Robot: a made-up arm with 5 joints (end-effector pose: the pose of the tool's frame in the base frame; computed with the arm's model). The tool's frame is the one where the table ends.
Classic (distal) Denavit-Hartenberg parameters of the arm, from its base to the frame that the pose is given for. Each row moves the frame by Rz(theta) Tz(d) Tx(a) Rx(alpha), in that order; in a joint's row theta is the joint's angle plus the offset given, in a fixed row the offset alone. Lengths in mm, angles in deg.
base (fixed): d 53; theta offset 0; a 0; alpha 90
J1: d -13; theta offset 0; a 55; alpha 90
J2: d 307; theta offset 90; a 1; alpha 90
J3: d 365; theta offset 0; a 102; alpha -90
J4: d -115; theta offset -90; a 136; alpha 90
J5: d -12; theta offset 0; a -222; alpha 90
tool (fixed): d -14; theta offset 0; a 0; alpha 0
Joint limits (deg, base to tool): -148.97..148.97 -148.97..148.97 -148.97..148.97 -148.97..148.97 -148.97..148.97
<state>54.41 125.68 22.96 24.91 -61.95</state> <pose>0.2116 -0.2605 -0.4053 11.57 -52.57 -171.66</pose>
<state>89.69 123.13 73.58 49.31 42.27</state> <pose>0.3112 -0.1182 -0.2988 -156.98 59.50 -19.03</pose>
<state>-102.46 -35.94 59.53 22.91 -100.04</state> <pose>-0.6130 0.3196 -0.3156 1.47 31.55 -53.37</pose>
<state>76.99 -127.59 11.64 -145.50 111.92</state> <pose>-0.0247 0.1993 0.0234 88.60 29.77 -6.00</pose>
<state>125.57 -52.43 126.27 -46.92 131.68</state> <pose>-0.0327 0.2817 0.7977 -126.18 8.93 73.54</pose>
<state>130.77 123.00 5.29 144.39 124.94</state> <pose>0.1840 0.0297 -0.1216 -69.54 -5.60 -61.41</pose>
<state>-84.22 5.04 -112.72 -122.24 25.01</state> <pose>-0.1888 0.2159 -0.4562 12.49 -94.91 -84.45</pose>
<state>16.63 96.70 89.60 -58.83 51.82</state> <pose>-0.1363 -0.3204 -0.4299 30.55 -54.78 -12.85</pose>
